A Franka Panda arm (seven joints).
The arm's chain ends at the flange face. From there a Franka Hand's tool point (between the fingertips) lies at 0.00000 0.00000 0.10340 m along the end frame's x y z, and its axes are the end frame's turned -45 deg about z.
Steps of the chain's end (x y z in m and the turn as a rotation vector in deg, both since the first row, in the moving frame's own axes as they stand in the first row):
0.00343, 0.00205, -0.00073, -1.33, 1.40, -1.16
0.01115, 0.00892, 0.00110, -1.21, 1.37, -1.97
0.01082, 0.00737, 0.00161, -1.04, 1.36, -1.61
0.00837, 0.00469, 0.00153, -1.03, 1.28, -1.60
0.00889, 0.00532, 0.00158, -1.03, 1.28, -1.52
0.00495, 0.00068, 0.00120, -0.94, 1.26, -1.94
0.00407, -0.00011, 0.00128, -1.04, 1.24, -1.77
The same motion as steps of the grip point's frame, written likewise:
0.00110, 0.00736, -0.00079, -1.93, 0.05, -1.16
0.00184, 0.01748, 0.00105, -1.82, 0.11, -1.97
0.00289, 0.01592, 0.00156, -1.70, 0.23, -1.61
0.00296, 0.01218, 0.00149, -1.63, 0.18, -1.60
0.00288, 0.01299, 0.00154, -1.63, 0.18, -1.52
0.00348, 0.00678, 0.00116, -1.56, 0.23, -1.94
0.00326, 0.00570, 0.00124, -1.61, 0.14, -1.77

